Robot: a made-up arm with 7 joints. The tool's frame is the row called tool. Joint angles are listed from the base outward.
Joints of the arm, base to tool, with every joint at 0 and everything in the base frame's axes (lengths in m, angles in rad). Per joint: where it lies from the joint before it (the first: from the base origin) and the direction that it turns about. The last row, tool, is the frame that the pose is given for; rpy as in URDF.
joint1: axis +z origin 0 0 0.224
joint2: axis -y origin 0 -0.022 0.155
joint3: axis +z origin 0 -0.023 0.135
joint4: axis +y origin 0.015 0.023 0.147
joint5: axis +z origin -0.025 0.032 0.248
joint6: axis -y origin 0 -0.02 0.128
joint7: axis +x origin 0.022 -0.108 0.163
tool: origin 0 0 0 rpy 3.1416 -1.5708 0
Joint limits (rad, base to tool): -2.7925..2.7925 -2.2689..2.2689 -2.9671..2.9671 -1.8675..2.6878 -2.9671..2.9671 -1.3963..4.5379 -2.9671..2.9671
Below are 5 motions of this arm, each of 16 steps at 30 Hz.
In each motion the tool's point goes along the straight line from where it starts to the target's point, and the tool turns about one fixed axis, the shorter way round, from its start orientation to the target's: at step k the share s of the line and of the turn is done. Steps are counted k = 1, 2, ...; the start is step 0. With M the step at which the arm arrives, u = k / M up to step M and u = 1 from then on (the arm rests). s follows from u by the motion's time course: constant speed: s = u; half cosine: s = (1 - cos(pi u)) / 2; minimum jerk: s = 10 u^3 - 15 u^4 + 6 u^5.
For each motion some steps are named. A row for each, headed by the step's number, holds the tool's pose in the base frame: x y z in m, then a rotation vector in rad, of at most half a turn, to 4 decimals.
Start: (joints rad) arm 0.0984 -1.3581 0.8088 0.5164 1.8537 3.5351 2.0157
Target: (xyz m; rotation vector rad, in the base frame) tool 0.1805 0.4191 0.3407 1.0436 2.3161 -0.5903
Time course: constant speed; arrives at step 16
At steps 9, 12, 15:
9: 0.2794 0.3360 0.3794 1.4477 2.1621 -0.7484
12: 0.2370 0.3716 0.3628 1.2760 2.2361 -0.6818
15: 0.1946 0.4072 0.3462 1.1020 2.2981 -0.6134

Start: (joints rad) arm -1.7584 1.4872 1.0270 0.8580 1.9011 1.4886 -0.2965
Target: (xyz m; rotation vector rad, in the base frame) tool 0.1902 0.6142 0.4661 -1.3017 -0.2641 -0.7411
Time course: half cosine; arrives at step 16
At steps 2, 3, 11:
2: 0.3542 0.3639 0.6729 -1.4955 -0.6630 -2.3209
3: 0.3463 0.3760 0.6629 -1.5004 -0.6439 -2.2416
11: 0.2281 0.5564 0.5139 -1.3929 -0.3559 -1.0924

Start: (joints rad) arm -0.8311 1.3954 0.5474 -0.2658 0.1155 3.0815 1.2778
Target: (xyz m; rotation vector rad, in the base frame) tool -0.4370 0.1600 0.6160 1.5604 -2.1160 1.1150
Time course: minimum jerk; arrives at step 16
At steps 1, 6, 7, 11, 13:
1: -0.4334 0.2488 0.4330 1.3431 -2.1136 0.2370
6: -0.4344 0.2245 0.4831 1.4136 -2.1360 0.4686
7: -0.4348 0.2148 0.5030 1.4396 -2.1406 0.5629
11: -0.4363 0.1760 0.5830 1.5300 -2.1325 0.9507
13: -0.4368 0.1643 0.6071 1.5526 -2.1213 1.0703

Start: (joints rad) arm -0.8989 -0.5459 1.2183 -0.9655 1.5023 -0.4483 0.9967
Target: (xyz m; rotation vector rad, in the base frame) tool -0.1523 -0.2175 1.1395 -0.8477 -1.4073 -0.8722
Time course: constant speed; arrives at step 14
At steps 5, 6, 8, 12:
5: -0.1630 -0.2735 1.0978 -1.1112 -0.9995 -1.0065
6: -0.1618 -0.2673 1.1024 -1.0839 -1.0465 -0.9934
8: -0.1594 -0.2548 1.1117 -1.0279 -1.1394 -0.9658
12: -0.1547 -0.2299 1.1302 -0.9097 -1.3198 -0.9052

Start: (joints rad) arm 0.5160 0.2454 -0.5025 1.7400 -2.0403 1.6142 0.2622
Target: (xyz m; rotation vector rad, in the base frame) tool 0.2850 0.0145 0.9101 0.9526 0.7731 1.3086
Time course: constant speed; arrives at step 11
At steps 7, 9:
7: 0.3116 0.0764 0.8587 1.0053 0.9530 1.2768
9: 0.2983 0.0454 0.8844 0.9794 0.8630 1.2937

